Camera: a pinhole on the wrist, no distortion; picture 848 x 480 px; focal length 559.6 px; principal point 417.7 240.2 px. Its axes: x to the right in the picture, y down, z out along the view. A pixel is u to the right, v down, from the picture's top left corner.
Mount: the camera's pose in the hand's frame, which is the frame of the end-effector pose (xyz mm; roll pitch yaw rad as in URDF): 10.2 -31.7 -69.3 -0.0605 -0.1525 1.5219
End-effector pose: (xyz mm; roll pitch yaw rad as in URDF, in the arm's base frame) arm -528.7 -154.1 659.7 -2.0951 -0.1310 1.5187
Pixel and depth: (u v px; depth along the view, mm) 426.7 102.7 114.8
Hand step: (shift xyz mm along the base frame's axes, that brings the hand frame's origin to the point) -62.5 31.2 22.9
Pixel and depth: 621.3 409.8 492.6
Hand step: -342.2 -106.7 -306.5
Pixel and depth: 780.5 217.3 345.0
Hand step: -193.5 57.2 -267.9
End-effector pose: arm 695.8 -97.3 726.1 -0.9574 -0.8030 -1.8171
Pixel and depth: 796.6 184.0 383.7
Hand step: 376.5 -70.4 71.6
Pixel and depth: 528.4 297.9 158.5
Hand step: 74.1 45.3 38.6
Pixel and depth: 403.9 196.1 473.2
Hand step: 305.4 152.8 235.4
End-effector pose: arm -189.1 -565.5 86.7 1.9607 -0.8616 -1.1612
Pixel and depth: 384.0 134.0 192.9
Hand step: -34.1 -133.0 -49.5
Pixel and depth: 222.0 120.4 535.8
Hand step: -110.3 -473.5 -230.7
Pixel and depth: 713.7 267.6 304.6
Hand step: -243.6 -109.9 -26.4
